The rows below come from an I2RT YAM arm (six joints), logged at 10 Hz.
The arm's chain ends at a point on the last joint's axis. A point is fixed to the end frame.
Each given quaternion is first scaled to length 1.
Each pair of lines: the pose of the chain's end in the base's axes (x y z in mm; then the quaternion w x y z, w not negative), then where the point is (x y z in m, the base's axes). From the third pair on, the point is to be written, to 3 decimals.
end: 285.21, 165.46, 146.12, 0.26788, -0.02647, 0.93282, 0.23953
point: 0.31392 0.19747 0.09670
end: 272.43, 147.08, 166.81, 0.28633, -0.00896, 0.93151, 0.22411
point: 0.30403 0.17671 0.11767
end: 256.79, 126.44, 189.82, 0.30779, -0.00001, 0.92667, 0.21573
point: 0.291 0.155 0.142
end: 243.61, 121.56, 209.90, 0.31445, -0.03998, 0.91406, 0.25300
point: 0.277 0.155 0.165
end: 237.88, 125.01, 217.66, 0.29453, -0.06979, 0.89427, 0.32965
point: 0.266 0.168 0.177
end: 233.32, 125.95, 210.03, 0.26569, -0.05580, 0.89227, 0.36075
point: 0.258 0.172 0.170
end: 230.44, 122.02, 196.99, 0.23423, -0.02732, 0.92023, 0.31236
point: 0.254 0.162 0.151
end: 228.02, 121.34, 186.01, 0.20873, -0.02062, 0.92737, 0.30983
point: 0.249 0.161 0.139
